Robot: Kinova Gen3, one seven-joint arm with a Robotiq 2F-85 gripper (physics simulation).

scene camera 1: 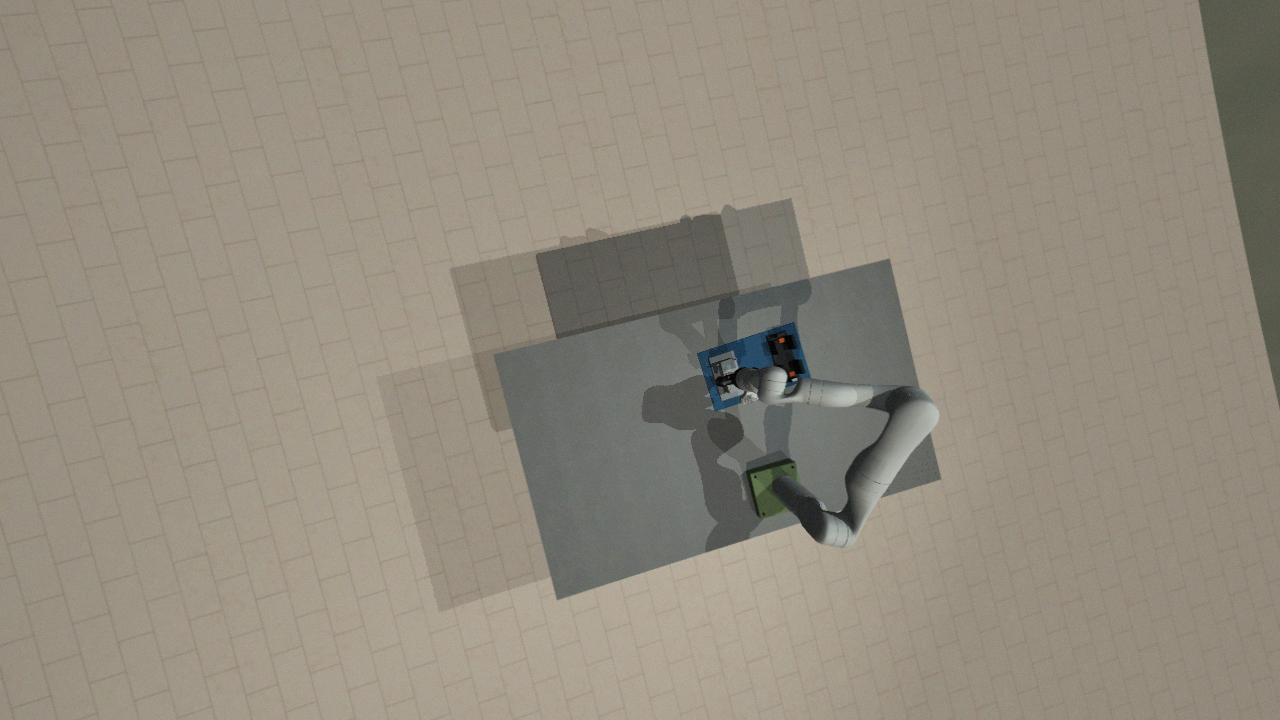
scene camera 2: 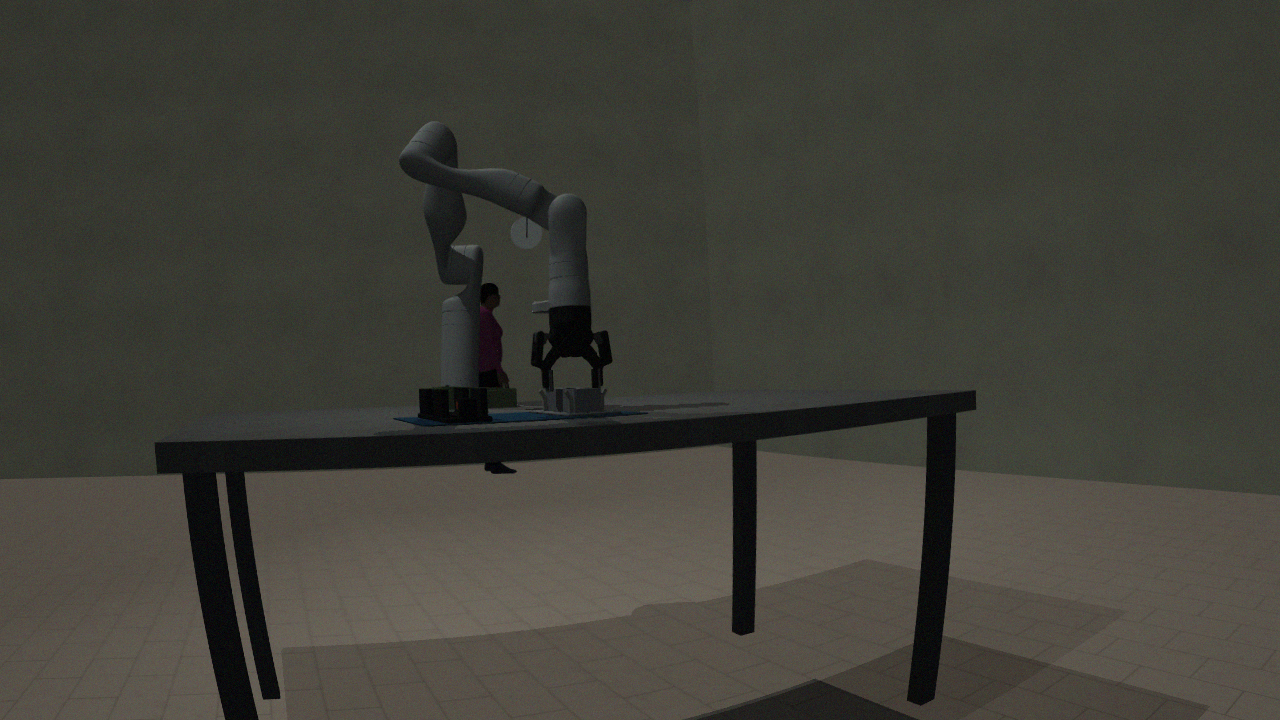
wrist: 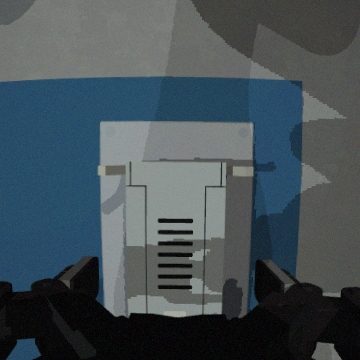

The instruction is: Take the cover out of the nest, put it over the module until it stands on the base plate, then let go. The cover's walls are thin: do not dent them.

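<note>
The light grey cover (wrist: pixel 175 200) (scene camera 2: pixel 580 399) is upright over the pale base plate (wrist: pixel 175 140) (scene camera 1: pixel 725 355). Its slotted top and dark seam lines along both sides show in the wrist view; no clear dent shows. The module is hidden under it. I cannot see whether every lower edge touches the plate. My gripper (wrist: pixel 176 275) (scene camera 2: pixel 571 380) (scene camera 1: pixel 723 380) is open, fingers low on either side of the cover, with a visible gap on each side in the wrist view. The black nest (scene camera 1: pixel 785 360) (scene camera 2: pixel 438 404) with orange parts stands apart from the plate; no cover shows in it.
Two short posts, left (wrist: pixel 112 170) and right (wrist: pixel 242 171), stand beside the cover's far end. Plate and nest are on a blue mat (wrist: pixel 50 175) (scene camera 1: pixel 751 353). A green block (scene camera 1: pixel 768 488) (scene camera 2: pixel 501 396) is at the arm's base. A person (scene camera 2: pixel 489 340) stands behind the table.
</note>
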